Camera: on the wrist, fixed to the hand. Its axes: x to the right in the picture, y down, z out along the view.
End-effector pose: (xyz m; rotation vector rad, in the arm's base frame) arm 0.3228 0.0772 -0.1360 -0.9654 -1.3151 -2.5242
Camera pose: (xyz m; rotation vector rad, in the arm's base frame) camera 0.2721 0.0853 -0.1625 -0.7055 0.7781 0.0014
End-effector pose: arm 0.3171 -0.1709 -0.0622 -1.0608 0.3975 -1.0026
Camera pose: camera 0.2891 -0.2129 -0.0341 0.4809 1.4920 1.6941
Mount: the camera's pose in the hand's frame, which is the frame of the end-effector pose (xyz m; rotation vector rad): 0.0254 -0.0431 -0.0289 -0.1771 0.3779 3.1056
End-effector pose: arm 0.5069 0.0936 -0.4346 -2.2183 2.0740 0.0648
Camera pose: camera 0.5505 0.0681 -0.4065 -1.9233 -2.1057 -0.0064
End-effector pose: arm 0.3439 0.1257 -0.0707 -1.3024 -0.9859 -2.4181
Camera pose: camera 0.2894 0.1421 -0.0808 -0.5121 1.0563 0.0736
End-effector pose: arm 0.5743 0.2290 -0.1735 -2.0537 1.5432 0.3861
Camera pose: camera 0.6203 0.2009 -0.1527 -1.4453 -2.1242 -0.5635
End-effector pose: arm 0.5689 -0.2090 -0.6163 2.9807 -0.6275 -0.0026
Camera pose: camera 0.6101 -0.1773 -0.5911 -0.6055 -2.8807 0.4591
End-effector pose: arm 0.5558 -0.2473 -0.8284 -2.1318 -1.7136 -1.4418
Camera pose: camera 0.5029 -0.2278 -0.8159 -1.2074 1.7252 -0.2227
